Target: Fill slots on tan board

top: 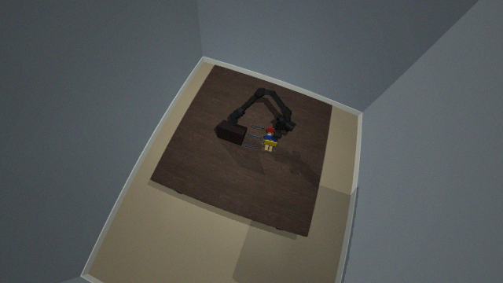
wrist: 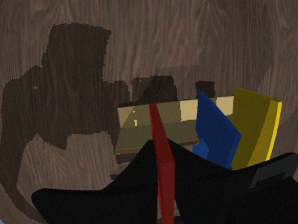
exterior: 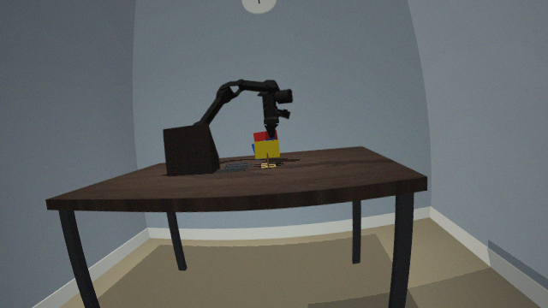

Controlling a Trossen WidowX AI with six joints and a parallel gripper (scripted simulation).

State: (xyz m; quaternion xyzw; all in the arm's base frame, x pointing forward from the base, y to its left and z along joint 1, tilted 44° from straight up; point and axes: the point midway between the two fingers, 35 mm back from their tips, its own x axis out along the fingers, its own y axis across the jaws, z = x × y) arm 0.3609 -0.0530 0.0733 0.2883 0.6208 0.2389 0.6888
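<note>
Now: gripper tip 30 mm past the red board. Round my gripper tip: yellow board (100 mm to the right, 40 mm below, 30 mm behind); tan board (70 mm below, 50 mm to the right, 30 mm behind); blue board (50 mm to the right, 40 mm below, 30 mm behind).
</note>
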